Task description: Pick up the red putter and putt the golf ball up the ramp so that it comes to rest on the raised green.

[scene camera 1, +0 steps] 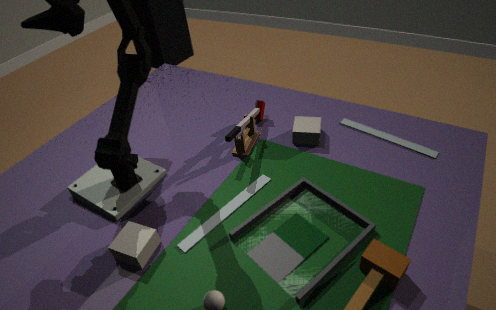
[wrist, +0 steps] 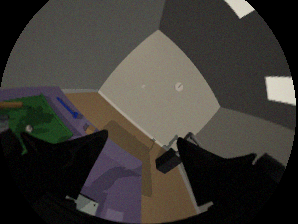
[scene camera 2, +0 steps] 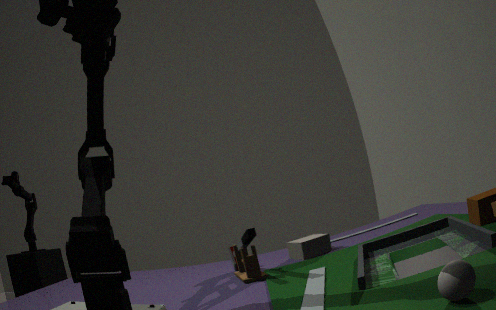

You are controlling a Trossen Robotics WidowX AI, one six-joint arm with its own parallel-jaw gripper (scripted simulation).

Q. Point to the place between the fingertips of my gripper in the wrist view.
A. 143, 138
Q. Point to a wooden stand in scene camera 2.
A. At 249, 270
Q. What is my gripper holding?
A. Nothing.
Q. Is my gripper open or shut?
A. Open.
